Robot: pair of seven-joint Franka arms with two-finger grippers.
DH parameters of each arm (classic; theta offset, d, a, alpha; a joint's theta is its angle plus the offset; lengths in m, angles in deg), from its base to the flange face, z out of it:
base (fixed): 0 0 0 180
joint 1: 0 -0.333 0 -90
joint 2: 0 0 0 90
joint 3: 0 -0.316 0.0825 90
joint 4: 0 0 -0.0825 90
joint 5: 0 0.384 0 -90
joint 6: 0 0 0.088 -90
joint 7: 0 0.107 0 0
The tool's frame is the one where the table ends.
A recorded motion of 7 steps. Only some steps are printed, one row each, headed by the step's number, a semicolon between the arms.
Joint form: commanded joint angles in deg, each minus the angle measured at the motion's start. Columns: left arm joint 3, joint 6, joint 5, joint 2, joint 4, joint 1, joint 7; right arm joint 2, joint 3, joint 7, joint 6, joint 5, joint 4, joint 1.
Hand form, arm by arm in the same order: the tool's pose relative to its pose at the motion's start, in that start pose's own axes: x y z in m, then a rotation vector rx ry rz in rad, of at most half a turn. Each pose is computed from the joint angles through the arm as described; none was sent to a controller.
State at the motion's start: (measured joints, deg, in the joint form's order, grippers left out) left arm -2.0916 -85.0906 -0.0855 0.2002 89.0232 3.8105 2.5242; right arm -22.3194 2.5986 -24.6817 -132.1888 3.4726 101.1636 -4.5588
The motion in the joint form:
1: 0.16 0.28 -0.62 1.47 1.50 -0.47 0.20; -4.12 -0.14 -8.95 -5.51 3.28 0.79 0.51
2: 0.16 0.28 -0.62 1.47 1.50 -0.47 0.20; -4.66 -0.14 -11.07 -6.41 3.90 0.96 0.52
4: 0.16 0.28 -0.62 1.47 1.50 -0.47 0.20; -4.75 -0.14 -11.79 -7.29 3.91 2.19 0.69
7: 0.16 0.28 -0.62 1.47 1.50 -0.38 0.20; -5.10 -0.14 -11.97 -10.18 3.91 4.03 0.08
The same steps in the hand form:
1: -0.0088 -0.0015 -0.0008 -0.0122 -0.0048 -0.0009; -0.0034 0.0051 0.0446 0.0229 0.0255 -0.1054
2: -0.0088 -0.0015 -0.0008 -0.0122 -0.0048 -0.0009; -0.0041 0.0054 0.0507 0.0256 0.0318 -0.1333
4: -0.0088 -0.0015 -0.0008 -0.0122 -0.0048 -0.0009; -0.0105 0.0056 0.0590 0.0271 0.0244 -0.1411
7: -0.0088 -0.0007 -0.0008 -0.0121 -0.0048 0.0007; -0.0146 -0.0022 0.0714 0.0187 0.0332 -0.1515

